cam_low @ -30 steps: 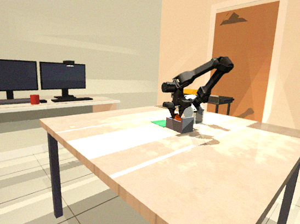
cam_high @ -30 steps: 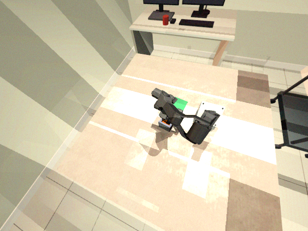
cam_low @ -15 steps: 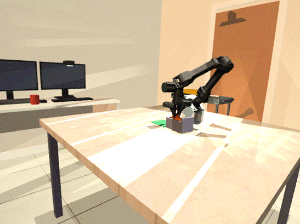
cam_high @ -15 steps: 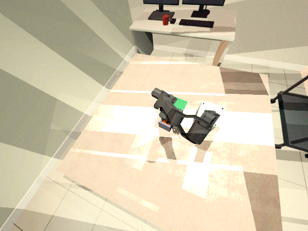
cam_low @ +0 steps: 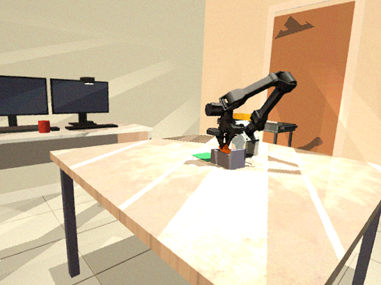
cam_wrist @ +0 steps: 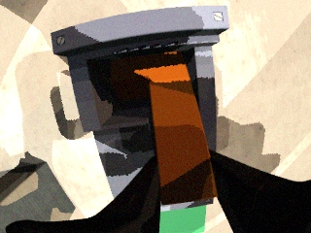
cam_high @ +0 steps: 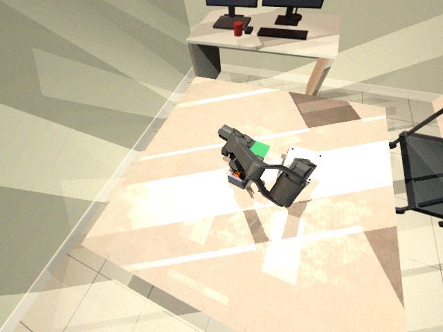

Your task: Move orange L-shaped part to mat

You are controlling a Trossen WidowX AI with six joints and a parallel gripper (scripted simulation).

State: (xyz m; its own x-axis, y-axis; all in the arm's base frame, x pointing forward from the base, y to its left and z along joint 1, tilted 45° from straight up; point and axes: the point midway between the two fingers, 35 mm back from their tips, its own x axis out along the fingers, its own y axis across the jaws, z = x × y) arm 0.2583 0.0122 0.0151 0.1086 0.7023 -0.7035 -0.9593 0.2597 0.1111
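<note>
Right now the green mat is 140 mm to the right of my gripper tip, 90 mm below it and 50 mm behind it. Round my gripper tip: orange L-shaped part (40 mm to the left, 30 mm below, 10 mm behind).
</note>
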